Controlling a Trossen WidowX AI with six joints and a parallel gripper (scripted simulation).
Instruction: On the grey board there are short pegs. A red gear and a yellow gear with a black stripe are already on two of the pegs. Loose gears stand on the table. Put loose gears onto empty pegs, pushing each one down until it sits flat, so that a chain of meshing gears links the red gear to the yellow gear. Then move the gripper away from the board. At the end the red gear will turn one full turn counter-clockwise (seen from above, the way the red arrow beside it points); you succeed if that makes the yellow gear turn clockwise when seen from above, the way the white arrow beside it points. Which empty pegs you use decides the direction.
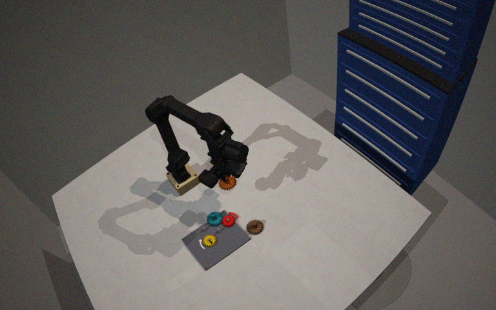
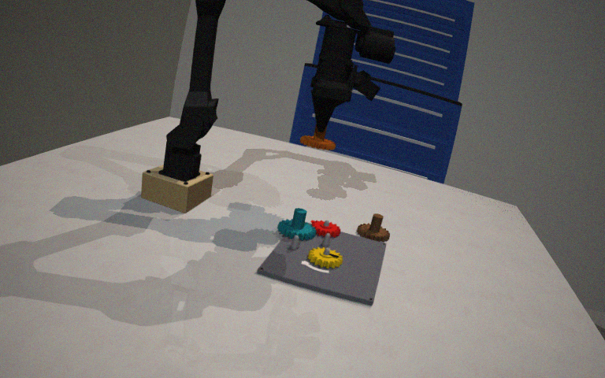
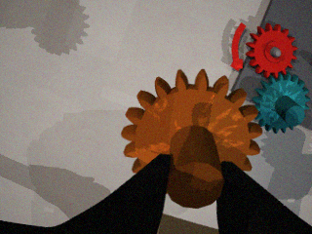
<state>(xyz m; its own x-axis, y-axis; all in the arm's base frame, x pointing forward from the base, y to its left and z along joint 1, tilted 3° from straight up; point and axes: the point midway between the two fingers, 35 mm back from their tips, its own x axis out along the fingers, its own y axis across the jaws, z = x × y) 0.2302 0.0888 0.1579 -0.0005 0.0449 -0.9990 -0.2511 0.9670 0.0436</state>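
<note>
The yellow gear is 17 cm to the right of my gripper tip, 15 cm below it and 8 cm ahead of it. Round my gripper tip: red gear 15 cm below, 7 cm to the right, 6 cm ahead; orange gear 1 cm below; red arrow 16 cm below, 4 cm to the right, 4 cm ahead.
</note>
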